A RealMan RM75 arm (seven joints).
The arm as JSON. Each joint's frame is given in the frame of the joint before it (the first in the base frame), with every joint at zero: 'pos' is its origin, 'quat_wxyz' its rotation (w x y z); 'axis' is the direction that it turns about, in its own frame. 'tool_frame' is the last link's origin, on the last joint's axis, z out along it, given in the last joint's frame.
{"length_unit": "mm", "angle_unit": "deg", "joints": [
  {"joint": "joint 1", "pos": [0.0, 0.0, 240.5], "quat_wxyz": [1.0, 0.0, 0.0, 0.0], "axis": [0.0, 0.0, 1.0]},
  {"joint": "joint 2", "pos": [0.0, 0.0, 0.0], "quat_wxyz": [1.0, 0.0, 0.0, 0.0], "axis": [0.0, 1.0, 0.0]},
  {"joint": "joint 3", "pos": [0.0, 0.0, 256.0], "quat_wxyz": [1.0, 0.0, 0.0, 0.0], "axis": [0.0, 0.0, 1.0]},
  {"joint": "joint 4", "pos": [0.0, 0.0, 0.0], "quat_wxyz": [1.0, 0.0, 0.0, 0.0], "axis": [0.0, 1.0, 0.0]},
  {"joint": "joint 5", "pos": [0.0, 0.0, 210.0], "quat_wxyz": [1.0, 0.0, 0.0, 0.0], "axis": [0.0, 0.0, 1.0]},
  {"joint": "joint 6", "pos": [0.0, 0.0, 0.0], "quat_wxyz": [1.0, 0.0, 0.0, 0.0], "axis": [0.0, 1.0, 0.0]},
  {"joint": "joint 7", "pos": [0.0, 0.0, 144.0], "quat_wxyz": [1.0, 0.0, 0.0, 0.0], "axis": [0.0, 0.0, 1.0]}
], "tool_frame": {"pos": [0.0, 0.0, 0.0], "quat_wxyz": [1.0, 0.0, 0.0, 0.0]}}
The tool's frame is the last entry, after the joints.
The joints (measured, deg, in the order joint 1, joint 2, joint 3, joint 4, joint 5, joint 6, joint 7), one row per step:
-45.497, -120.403, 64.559, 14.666, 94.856, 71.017, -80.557
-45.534, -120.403, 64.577, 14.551, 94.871, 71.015, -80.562
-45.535, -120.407, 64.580, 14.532, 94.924, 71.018, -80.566
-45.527, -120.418, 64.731, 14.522, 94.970, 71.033, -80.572
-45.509, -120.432, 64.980, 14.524, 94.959, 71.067, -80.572
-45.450, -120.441, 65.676, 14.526, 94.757, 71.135, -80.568
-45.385, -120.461, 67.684, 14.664, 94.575, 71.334, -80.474
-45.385, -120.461, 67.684, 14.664, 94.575, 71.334, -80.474
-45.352, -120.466, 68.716, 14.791, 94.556, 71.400, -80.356
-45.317, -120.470, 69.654, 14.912, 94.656, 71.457, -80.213
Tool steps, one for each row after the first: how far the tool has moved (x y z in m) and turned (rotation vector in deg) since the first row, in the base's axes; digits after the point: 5 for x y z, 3 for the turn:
-0.00012, -0.00026, -0.00029, -0.090, 0.026, 0.043
-0.00024, -0.00041, -0.00041, -0.135, 0.065, 0.036
-0.00041, -0.00090, -0.00079, -0.274, 0.177, -0.043
-0.00053, -0.00153, -0.00125, -0.451, 0.291, -0.162
-0.00083, -0.00293, -0.00219, -0.829, 0.513, -0.408
-0.00144, -0.00683, -0.00495, -1.993, 1.480, -1.559
-0.00144, -0.00683, -0.00495, -1.993, 1.480, -1.559
-0.00183, -0.00871, -0.00628, -2.539, 2.066, -2.273
-0.00242, -0.01058, -0.00756, -3.073, 2.697, -3.001

